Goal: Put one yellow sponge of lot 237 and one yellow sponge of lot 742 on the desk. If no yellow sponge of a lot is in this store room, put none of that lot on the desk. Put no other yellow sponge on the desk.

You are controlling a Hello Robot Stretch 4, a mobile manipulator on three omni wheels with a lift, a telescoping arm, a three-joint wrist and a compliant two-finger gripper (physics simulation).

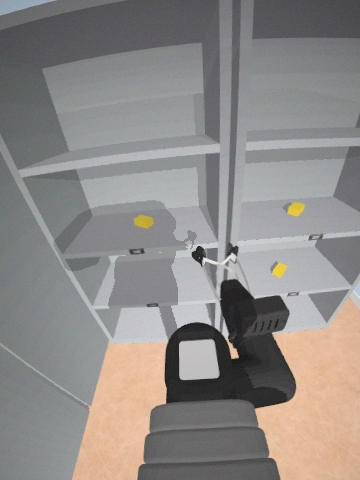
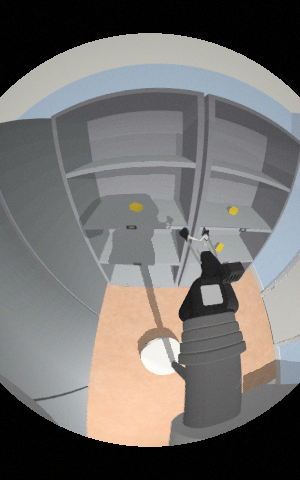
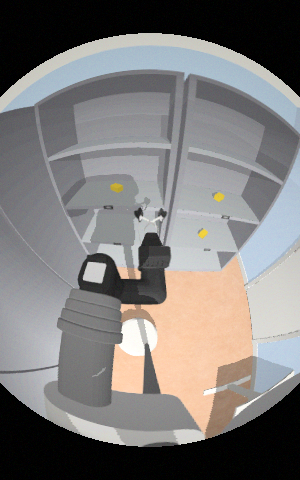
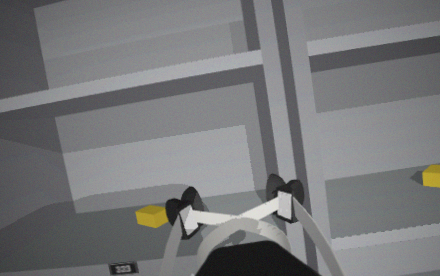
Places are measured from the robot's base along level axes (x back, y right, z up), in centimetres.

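Pixels of known places: gripper, between the fingertips: [image 1: 213, 247] [image 2: 192, 228] [image 3: 150, 209] [image 4: 233, 196]; robot's base, origin of its link: [image 2: 161, 354] [image 3: 137, 335].
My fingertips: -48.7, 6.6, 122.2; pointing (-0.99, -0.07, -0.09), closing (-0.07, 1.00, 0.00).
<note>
For each thing: its middle in the pictures, then the offset to it from my fingertips, as dx, dy, dz. "spot": a spot on its surface instead. Level surfaces: height alone.
- label, a spot on its surface: [image 4: 123, 269] [image 1: 137, 251] spot: -37.5, -33.2, -27.6
- second yellow sponge, middle of its body: [image 1: 296, 209] [image 3: 218, 196] [image 2: 233, 210] -62.3, +62.5, -23.6
- third yellow sponge, middle of its body: [image 1: 279, 270] [image 3: 202, 233] [image 2: 219, 247] -56.2, +58.9, -69.3
- floor, height of its surface: dz -124.9
My gripper [image 1: 216, 254] [image 2: 195, 234] [image 3: 150, 215] [image 4: 233, 196] is open and empty, in front of the divider between two shelf bays. One yellow sponge [image 1: 143, 221] [image 2: 136, 207] [image 3: 116, 187] [image 4: 151, 216] lies on a left-bay shelf, left of the fingers; the label [image 1: 136, 251] [image 4: 123, 269] below it is blurred and looks like 323 or 333. A second yellow sponge [image 1: 296, 209] [image 2: 233, 210] [image 3: 219, 197] [image 4: 432, 176] lies on the right bay's upper of two sponge shelves. A third yellow sponge [image 1: 279, 270] [image 2: 220, 247] [image 3: 202, 233] lies one shelf lower. Their labels are unreadable.
Upright dividers [image 1: 225, 100] [image 4: 274, 100] separate the bays. A tall grey surface [image 1: 35, 300] [image 2: 35, 250] stands close on the left. A white round object [image 2: 159, 356] [image 3: 139, 337] is on the floor [image 1: 120, 400] beside the arm. A label [image 1: 152, 305] marks the left bay's lower shelf.
</note>
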